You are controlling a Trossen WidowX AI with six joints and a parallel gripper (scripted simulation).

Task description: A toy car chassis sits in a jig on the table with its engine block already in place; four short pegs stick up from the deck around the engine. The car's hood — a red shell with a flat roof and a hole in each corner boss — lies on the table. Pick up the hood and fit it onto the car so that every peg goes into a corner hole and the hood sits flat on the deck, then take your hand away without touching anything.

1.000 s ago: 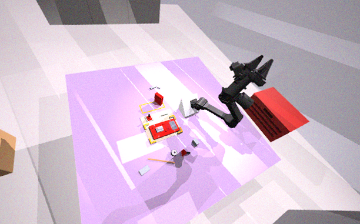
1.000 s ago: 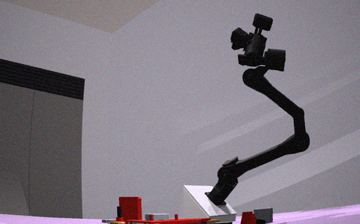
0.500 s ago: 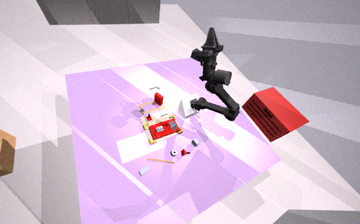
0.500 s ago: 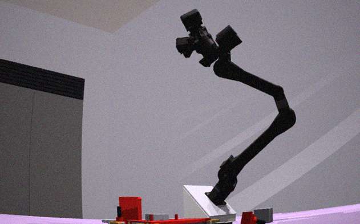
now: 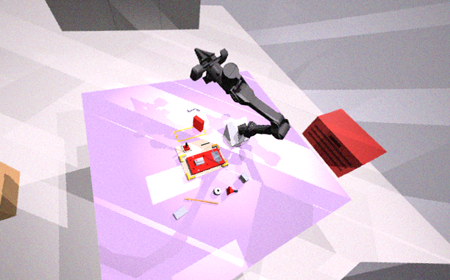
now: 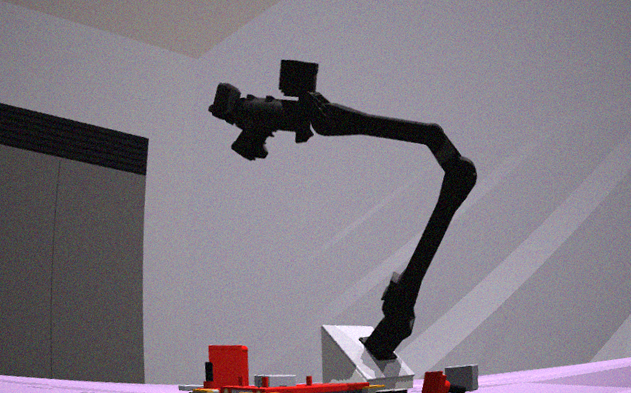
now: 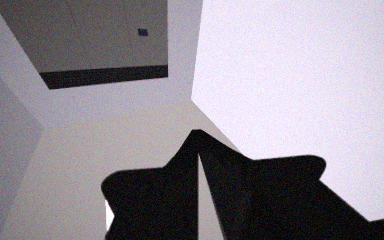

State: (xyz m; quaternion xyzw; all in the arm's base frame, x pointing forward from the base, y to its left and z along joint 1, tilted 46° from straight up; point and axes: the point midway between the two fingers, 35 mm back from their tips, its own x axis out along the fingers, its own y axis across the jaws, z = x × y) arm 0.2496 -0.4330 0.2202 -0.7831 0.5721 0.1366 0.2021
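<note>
My gripper tip is now 50 cm above the red hood and 5 cm past it. Also, from my gripper tip: white wheel (54 cm below, 43 cm to the left, 5 cm ahead); wooden stick (55 cm below, 43 cm to the left, 15 cm ahead).
</note>
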